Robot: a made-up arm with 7 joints.
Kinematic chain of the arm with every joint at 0, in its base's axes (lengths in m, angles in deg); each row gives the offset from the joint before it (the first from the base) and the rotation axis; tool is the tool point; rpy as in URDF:
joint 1: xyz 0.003 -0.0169 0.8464 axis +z
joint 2: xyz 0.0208 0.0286 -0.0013 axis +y
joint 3: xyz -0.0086 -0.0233 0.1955 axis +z
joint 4: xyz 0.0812 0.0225 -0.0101 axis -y
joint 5: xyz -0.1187 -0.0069 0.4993 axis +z
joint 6: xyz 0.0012 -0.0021 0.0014 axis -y
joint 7: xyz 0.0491 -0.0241 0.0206 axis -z
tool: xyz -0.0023 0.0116 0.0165 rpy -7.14 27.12 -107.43
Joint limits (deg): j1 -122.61..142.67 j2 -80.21..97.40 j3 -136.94..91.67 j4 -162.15..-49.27 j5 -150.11..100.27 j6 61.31..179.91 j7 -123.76..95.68
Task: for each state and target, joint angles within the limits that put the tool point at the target. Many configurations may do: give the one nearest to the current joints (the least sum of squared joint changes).
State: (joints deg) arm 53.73 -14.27 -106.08 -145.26 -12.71 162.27 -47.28
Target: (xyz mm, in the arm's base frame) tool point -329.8 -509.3 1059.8
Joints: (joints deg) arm 13.49 -5.66 -136.94 -101.28 -10.77 154.21 -47.16
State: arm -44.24 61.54 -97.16 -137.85 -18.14 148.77 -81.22
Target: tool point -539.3 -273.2 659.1
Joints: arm -83.34 82.20 -70.29 -113.75 -21.92 132.25 -81.59
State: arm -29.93 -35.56 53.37 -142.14 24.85 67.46 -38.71
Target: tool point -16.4 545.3 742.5
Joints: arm 14.25 -29.23 86.24 -137.78 24.95 67.72 -39.16
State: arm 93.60 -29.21 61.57 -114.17 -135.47 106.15 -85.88
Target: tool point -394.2 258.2 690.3
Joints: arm 82.98 -17.66 61.37 -148.44 -138.37 105.22 -85.47
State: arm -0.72 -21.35 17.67 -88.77 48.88 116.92 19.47
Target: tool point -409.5 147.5 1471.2
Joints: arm 26.56 -47.83 52.92 -49.27 25.82 81.75 43.25
